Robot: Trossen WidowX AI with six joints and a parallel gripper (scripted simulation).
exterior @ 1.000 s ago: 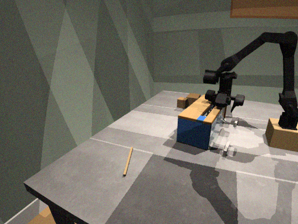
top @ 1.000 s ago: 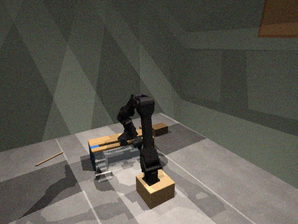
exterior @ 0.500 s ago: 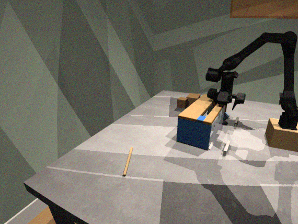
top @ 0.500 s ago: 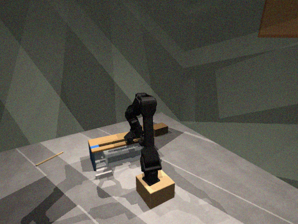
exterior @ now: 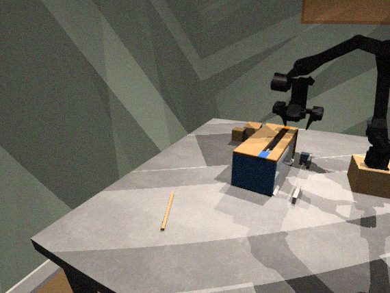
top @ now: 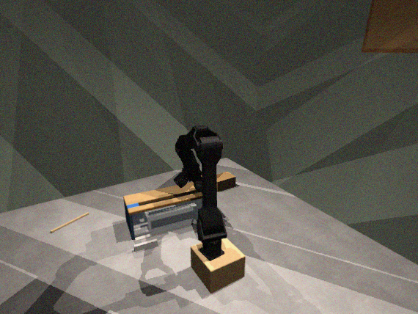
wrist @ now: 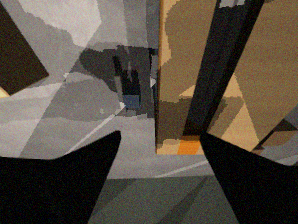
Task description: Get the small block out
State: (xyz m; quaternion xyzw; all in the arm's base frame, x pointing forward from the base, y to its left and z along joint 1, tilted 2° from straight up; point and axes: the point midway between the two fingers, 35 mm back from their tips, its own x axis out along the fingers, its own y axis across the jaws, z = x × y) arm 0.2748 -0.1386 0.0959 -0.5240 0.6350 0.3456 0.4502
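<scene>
My gripper tip is now 13 cm above the blue block, 6 cm past it and 2 cm to the left of it. Round my gripper tip: box (11 cm to the left, 8 cm below, 6 cm ahead); thin wooden stick (48 cm to the left, 35 cm ahead, 14 cm below).
</scene>
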